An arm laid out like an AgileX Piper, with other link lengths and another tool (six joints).
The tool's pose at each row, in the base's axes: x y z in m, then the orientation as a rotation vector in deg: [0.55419, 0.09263, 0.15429, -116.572, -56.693, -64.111]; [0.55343, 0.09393, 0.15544, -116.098, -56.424, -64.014]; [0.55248, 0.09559, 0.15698, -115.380, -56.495, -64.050]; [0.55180, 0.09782, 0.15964, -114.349, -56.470, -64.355]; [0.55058, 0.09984, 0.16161, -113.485, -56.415, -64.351]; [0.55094, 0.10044, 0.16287, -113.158, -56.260, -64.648]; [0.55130, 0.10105, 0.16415, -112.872, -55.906, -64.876]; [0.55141, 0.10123, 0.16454, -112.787, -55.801, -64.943]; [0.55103, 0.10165, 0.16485, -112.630, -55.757, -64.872]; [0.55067, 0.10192, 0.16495, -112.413, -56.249, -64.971]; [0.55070, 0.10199, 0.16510, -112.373, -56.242, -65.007]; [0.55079, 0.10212, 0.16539, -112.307, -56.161, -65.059]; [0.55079, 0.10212, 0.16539, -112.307, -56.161, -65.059]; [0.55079, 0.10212, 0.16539, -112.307, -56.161, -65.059]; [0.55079, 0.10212, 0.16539, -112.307, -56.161, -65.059]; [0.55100, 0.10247, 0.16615, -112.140, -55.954, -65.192]
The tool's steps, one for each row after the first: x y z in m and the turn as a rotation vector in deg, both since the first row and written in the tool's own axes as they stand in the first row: [0.00114, -0.00150, 0.00017, 0.380, 0.317, 0.226]; [0.00267, -0.00341, 0.00036, 0.889, 0.713, 0.155]; [0.00546, -0.00558, 0.00060, 1.466, 1.440, 0.044]; [0.00738, -0.00797, 0.00076, 2.093, 1.946, 0.072]; [0.00881, -0.00819, 0.00081, 2.150, 2.319, 0.064]; [0.01025, -0.00841, 0.00085, 2.200, 2.708, 0.226]; [0.01069, -0.00847, 0.00086, 2.216, 2.823, 0.274]; [0.01096, -0.00906, 0.00088, 2.366, 2.896, 0.330]; [0.01100, -0.00952, 0.00090, 2.506, 2.889, -0.067]; [0.01116, -0.00955, 0.00089, 2.514, 2.930, -0.076]; [0.01149, -0.00959, 0.00090, 2.525, 3.020, -0.039]; [0.01149, -0.00959, 0.00090, 2.525, 3.020, -0.039]; [0.01149, -0.00959, 0.00090, 2.525, 3.020, -0.039]; [0.01149, -0.00959, 0.00090, 2.525, 3.020, -0.039]; [0.01234, -0.00972, 0.00091, 2.554, 3.247, 0.055]
